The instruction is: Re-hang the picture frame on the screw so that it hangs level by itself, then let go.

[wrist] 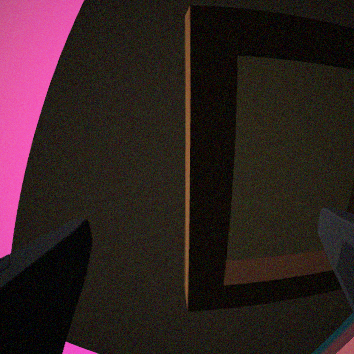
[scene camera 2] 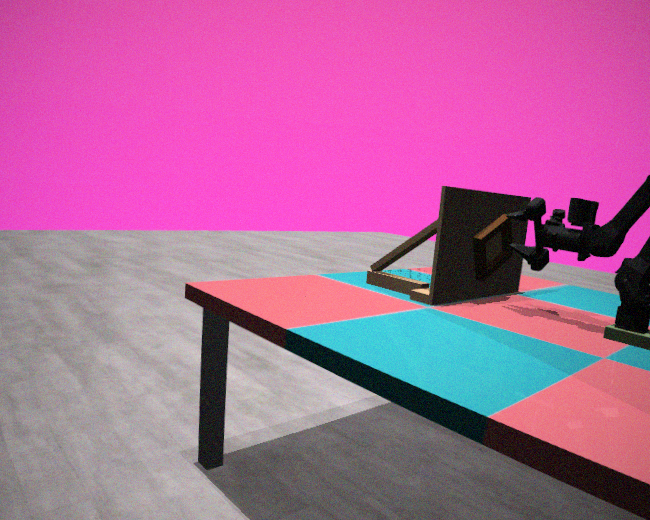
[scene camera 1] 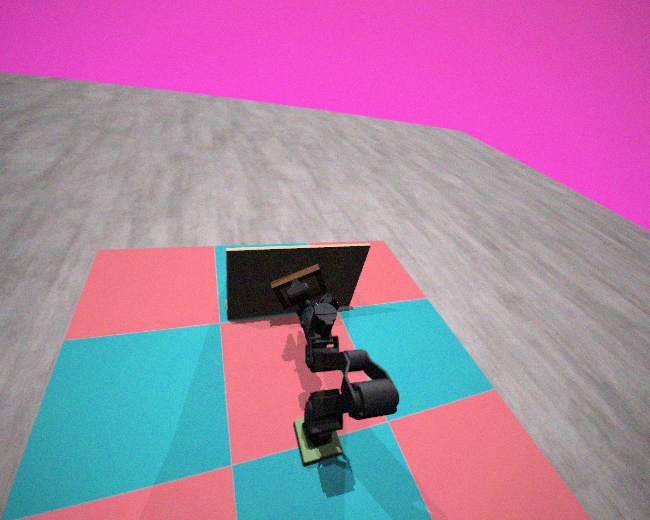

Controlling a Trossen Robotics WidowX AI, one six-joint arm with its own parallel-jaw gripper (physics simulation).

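Pixels of known places: gripper, between the fingertips: (wrist: pixel 208 226) (scene camera 2: pixel 508 230); arm's base, origin of its link: (scene camera 2: pixel 631 329) (scene camera 1: pixel 316 432).
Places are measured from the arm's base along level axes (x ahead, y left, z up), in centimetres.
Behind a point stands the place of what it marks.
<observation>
A dark upright board (scene camera 1: pixel 251 279) @[z 15.7, x 43.3, y 9.2 cm] (scene camera 2: pixel 459 232) @[z 16.1, x 43.2, y 8.3 cm] (wrist: pixel 123 158) @[z 21.6, x 42.7, y -2.6 cm] stands on the table. The picture frame (scene camera 1: pixel 295 277) @[z 18.1, x 39.5, y -3.7 cm] (scene camera 2: pixel 492 247) @[z 12.1, x 41.5, y -7.8 cm] (wrist: pixel 211 175) @[z 17.5, x 39.0, y -4.6 cm], brown-edged with a dark picture inside, sits against the board's face and is tilted, with its left side lower in scene camera 1. The screw is hidden. My gripper (scene camera 1: pixel 298 292) @[z 17.7, x 35.4, y -3.7 cm] (scene camera 2: pixel 531 232) (wrist: pixel 208 226) @[z 17.7, x 35.4, y -3.7 cm] is open and empty, close in front of the frame. One finger is beyond the frame's edge, the other is over its picture. I cannot tell whether the fingers touch the frame.
A slanted brace (scene camera 2: pixel 402 249) @[z 9.4, x 58.3, y 11.7 cm] and a wooden foot (scene camera 2: pixel 395 281) @[z 0.2, x 59.5, y 11.7 cm] prop the board from behind. The checkered pink and teal table (scene camera 1: pixel 142 289) @[z -2.5, x 63.2, y 43.4 cm] (scene camera 2: pixel 426 351) @[z -2.5, x 22.7, y 49.2 cm] ends close behind the board. The arm's base stands on a green plate (scene camera 1: pixel 313 450) @[z 0.1, x -3.7, y 2.2 cm].
</observation>
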